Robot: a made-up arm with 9 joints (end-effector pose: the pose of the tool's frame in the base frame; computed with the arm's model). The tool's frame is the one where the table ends.
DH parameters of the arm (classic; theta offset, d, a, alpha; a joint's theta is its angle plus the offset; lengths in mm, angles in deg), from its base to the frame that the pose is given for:
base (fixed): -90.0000 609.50 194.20 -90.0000
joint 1: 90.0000 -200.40 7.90 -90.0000
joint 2: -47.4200 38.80 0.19 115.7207
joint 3: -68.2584 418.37 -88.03 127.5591
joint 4: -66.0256 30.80 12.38 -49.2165
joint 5: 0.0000 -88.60 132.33 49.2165
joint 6: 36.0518 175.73 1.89 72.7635
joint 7: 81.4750 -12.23 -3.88 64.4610
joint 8: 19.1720 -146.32 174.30 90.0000
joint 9: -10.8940 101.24 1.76 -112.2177
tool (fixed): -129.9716 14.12 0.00 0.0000
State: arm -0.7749 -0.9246 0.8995 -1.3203 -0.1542 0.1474 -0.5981 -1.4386 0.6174
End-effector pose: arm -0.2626 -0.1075 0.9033 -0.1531 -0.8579 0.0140 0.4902
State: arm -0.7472 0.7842 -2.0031 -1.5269 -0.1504 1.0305 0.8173 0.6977 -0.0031
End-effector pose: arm 0.3589 -0.3667 0.3011 -0.4820 -0.6750 0.2943 0.4748
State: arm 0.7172 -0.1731 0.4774 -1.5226 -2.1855 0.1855 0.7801 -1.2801 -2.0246
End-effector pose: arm -0.0723 -0.3850 0.8380 0.1564 0.5408 0.7713 0.2970
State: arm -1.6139 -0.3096 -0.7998 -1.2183 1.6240 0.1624 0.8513 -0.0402 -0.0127
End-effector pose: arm 0.0394 0.0594 0.4363 0.2670 -0.5533 0.7864 0.0644
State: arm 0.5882 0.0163 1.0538 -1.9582 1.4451 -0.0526 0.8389 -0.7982 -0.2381
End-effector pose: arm -0.1567 -0.4761 0.7162 -0.3980 -0.3156 0.4518 0.7334
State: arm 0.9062 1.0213 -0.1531 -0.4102 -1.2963 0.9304 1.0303 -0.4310 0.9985
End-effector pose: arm 0.4288 -0.2675 0.5548 -0.4613 -0.2269 0.8344 0.1989
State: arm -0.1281 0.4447 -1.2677 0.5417 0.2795 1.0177 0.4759 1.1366 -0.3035
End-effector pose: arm -0.2002 -0.2620 0.5686 0.0786 -0.2671 0.6384 0.7175
